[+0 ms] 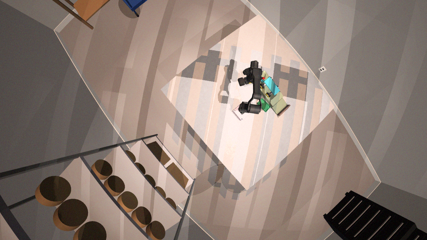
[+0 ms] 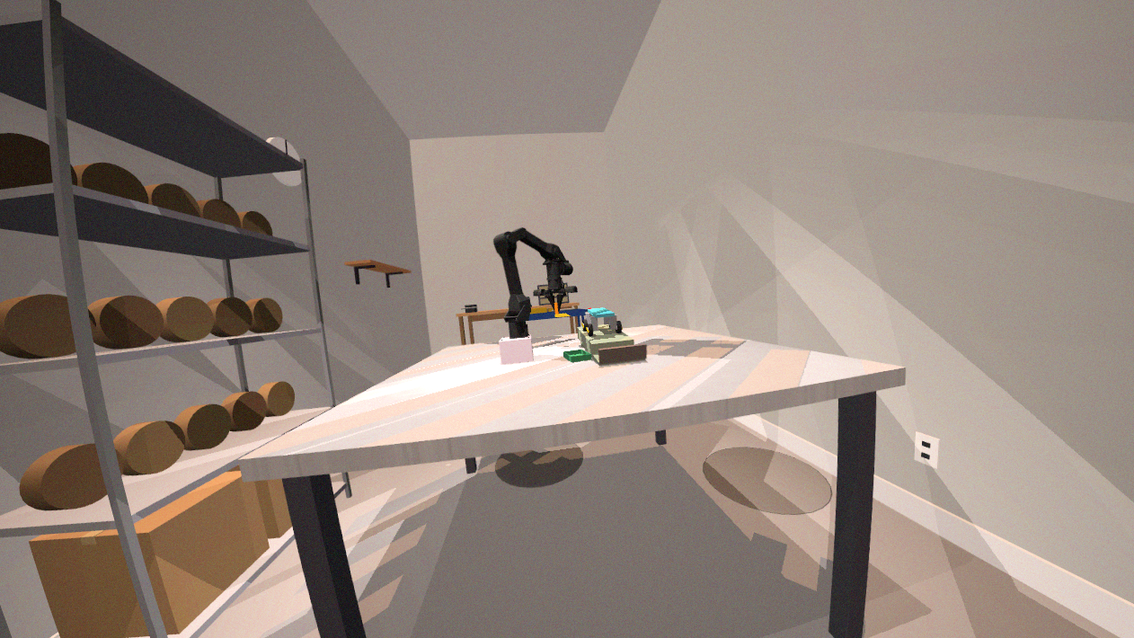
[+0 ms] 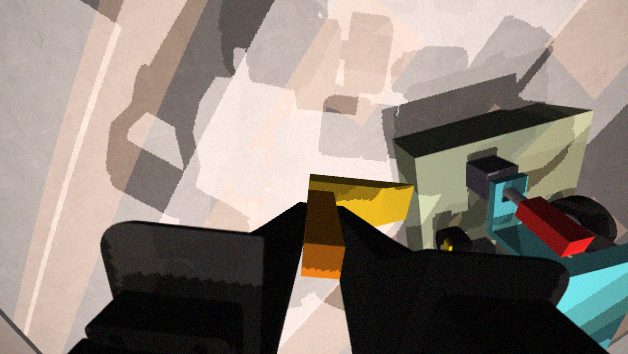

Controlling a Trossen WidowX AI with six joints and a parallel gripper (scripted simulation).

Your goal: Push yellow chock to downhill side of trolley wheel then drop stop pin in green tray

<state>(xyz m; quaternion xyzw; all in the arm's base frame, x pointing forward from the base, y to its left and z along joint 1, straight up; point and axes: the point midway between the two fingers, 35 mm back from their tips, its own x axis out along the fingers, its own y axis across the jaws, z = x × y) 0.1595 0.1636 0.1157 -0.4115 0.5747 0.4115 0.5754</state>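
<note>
The yellow chock is 20 mm ahead of my gripper tip, 10 mm to the right of it and 10 mm below it. Round my gripper tip: green tray: 50 mm ahead, 260 mm to the right, 170 mm below; trolley: 160 mm ahead, 150 mm to the right, 60 mm below; stop pin: 140 mm ahead, 40 mm to the right, 40 mm below.
</note>
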